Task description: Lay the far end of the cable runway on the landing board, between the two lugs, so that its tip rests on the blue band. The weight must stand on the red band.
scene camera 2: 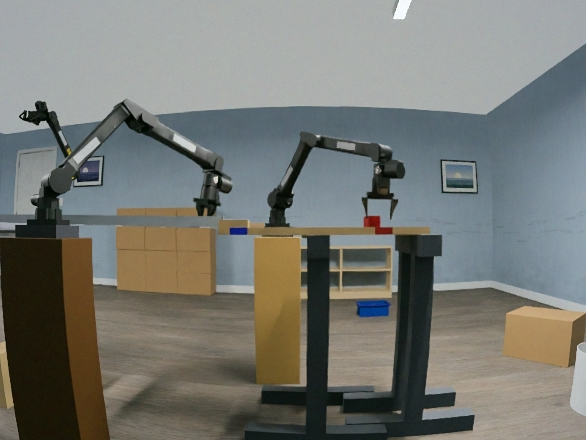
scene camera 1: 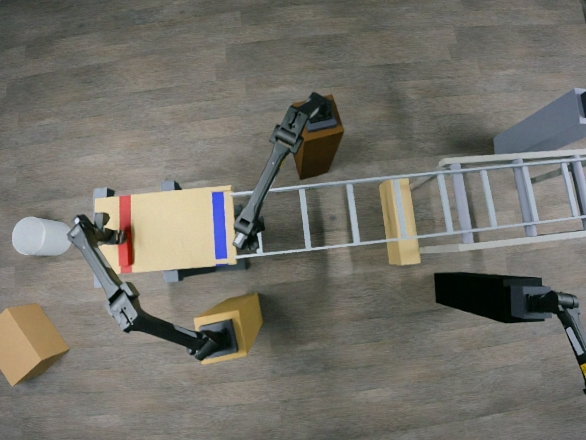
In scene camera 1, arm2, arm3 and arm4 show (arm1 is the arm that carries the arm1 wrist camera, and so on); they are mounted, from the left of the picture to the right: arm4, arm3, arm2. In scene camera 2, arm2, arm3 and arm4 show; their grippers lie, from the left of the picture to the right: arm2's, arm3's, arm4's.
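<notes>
The cable runway point(scene camera 1: 327, 248) point(scene camera 2: 165, 219) is a grey ladder; its far end is at the right edge of the landing board point(scene camera 1: 172, 230) point(scene camera 2: 340, 231) in scene camera 1, beside the blue band point(scene camera 1: 219, 225) point(scene camera 2: 238, 231). A tan lug point(scene camera 2: 235, 223) stands there. Arm3's gripper point(scene camera 1: 249, 245) point(scene camera 2: 206, 213) is shut on the runway's end rung; the rail partly hides its fingers. The red weight point(scene camera 1: 126, 250) point(scene camera 2: 372, 221) stands on the red band point(scene camera 1: 125, 207) point(scene camera 2: 383, 231). Arm4's gripper point(scene camera 1: 114, 235) point(scene camera 2: 379, 214) is open above it. Arm2's gripper point(scene camera 2: 22, 116) is raised, too small to judge. Arm1's gripper does not show.
A tan support point(scene camera 1: 408, 240) and a pale frame point(scene camera 1: 450, 247) are under the runway. Arm3's brown pedestal point(scene camera 1: 317, 152) point(scene camera 2: 35, 325) and arm4's yellow pedestal point(scene camera 1: 250, 320) point(scene camera 2: 277, 310) flank the route. Dark trestles point(scene camera 2: 317, 325) carry the board. A white cylinder point(scene camera 1: 41, 236) is at the left.
</notes>
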